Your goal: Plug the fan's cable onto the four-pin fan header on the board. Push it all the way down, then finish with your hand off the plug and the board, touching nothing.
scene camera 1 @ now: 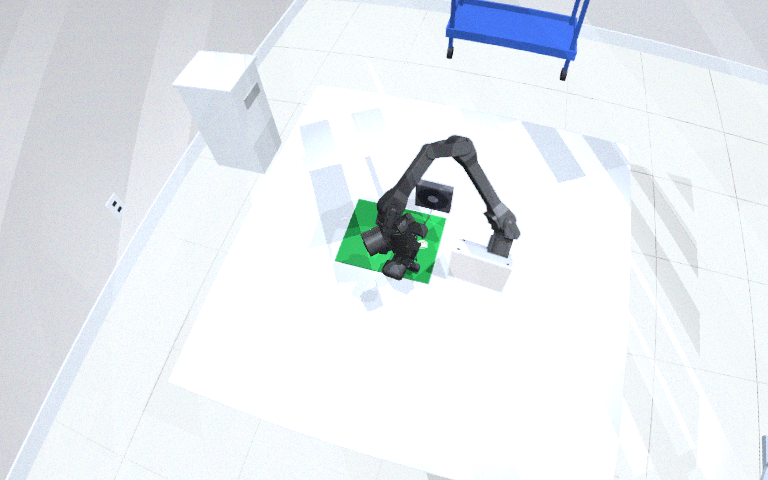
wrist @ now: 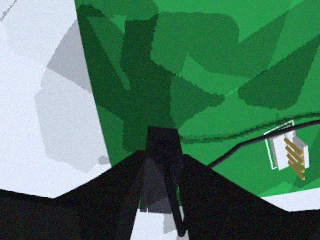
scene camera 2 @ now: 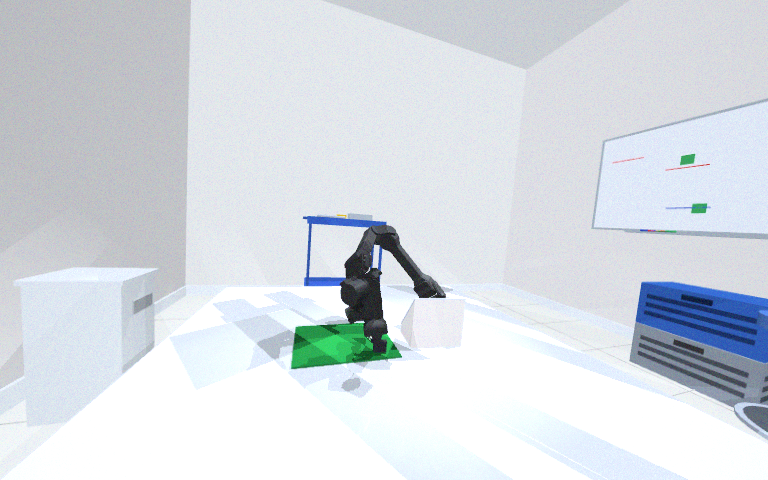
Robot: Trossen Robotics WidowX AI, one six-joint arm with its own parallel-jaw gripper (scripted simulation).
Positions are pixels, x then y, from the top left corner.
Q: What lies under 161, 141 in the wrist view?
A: A black fan plug.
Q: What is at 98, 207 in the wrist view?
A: My gripper.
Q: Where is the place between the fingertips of my gripper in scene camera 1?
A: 410, 264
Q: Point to a green board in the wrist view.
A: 221, 80
